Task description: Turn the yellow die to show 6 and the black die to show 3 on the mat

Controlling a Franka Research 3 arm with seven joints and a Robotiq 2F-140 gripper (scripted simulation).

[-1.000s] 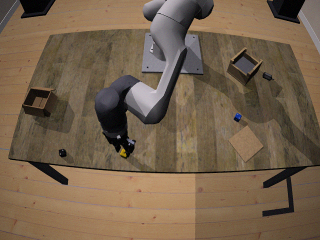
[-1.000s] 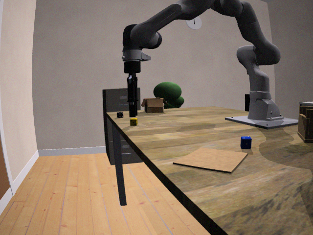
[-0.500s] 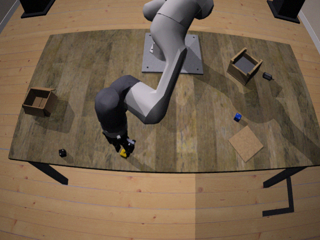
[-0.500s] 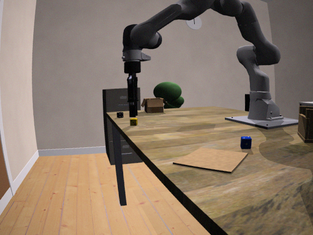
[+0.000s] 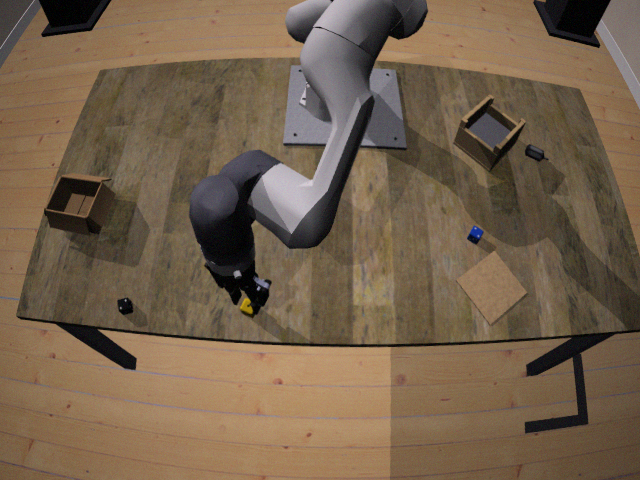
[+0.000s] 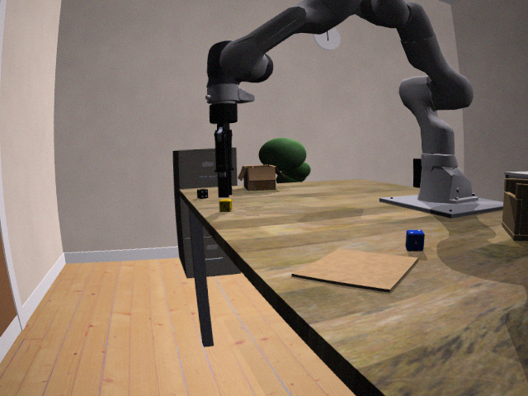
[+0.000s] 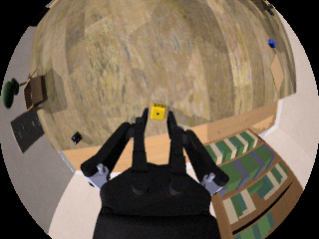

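Right now my hand is 6 cm above the yellow die. Also, from my hand: cardboard box (51 cm to the right, 22 cm behind, 3 cm below); then blue die (53 cm to the left, 22 cm behind, 6 cm below); then black die (30 cm to the right, 6 cm below, 3 cm ahead).
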